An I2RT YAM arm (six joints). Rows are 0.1 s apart.
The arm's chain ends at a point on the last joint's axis. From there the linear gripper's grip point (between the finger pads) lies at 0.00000 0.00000 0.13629 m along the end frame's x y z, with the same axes.
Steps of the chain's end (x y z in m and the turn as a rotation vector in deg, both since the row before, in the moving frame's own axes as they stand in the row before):
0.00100 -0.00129 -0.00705 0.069 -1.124 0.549
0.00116 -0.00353 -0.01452 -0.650 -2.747 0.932
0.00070 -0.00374 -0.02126 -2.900 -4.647 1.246
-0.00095 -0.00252 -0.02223 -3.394 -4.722 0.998
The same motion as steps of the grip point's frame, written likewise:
-0.00167 -0.00147 -0.00708 0.069 -1.124 0.549
-0.00538 -0.00204 -0.01469 -0.650 -2.747 0.932
-0.01041 0.00303 -0.02188 -2.900 -4.647 1.246
-0.01223 0.00544 -0.02293 -3.394 -4.722 0.998

